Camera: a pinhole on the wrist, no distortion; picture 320 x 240 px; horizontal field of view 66.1 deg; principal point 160.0 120.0 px. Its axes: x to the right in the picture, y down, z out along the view. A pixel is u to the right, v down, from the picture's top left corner.
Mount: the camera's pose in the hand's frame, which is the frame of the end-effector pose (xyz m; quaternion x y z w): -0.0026 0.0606 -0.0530 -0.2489 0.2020 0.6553 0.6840
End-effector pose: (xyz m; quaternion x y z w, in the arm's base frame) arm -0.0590 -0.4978 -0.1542 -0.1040 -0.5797 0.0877 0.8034
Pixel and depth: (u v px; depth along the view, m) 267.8 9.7 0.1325
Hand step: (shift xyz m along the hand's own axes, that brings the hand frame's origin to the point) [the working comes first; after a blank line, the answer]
In the camera's frame: 0.0581 -0.0594 0.1325

0.0535 0.1860 0.0218
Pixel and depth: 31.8 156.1 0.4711
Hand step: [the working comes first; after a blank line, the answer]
In the camera's frame: -0.2456 0.0692 0.4711

-0.1097 0.1514 0.4640
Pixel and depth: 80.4 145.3 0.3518
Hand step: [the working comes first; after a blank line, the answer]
In the camera's frame: -0.1139 0.0362 0.3518

-0.0630 0.1835 0.2924
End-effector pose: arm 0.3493 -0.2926 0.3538 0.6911 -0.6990 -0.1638 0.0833
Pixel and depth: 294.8 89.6 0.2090
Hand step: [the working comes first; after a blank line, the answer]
In the camera's frame: 0.1146 -0.0258 0.2090

0.0196 0.2778 0.0460
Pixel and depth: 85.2 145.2 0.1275
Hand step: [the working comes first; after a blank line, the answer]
In the camera's frame: -0.0388 0.0131 0.1275

-0.0243 0.1071 0.0707
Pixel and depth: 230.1 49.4 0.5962
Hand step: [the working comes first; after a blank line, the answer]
In the camera's frame: 0.1700 -0.1712 0.5962

0.1484 0.5537 0.3312
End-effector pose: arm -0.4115 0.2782 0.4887 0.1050 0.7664 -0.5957 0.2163
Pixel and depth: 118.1 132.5 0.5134
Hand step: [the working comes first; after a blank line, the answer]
In the camera's frame: -0.0875 0.0261 0.5134

-0.0594 0.3021 0.4056
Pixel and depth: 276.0 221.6 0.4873
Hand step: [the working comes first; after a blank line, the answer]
In the camera's frame: 0.2299 0.2013 0.4873

-0.2139 0.5420 0.1804
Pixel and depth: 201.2 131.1 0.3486
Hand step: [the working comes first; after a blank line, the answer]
In the camera's frame: 0.0584 0.0157 0.3486

-0.0322 0.3183 0.1876
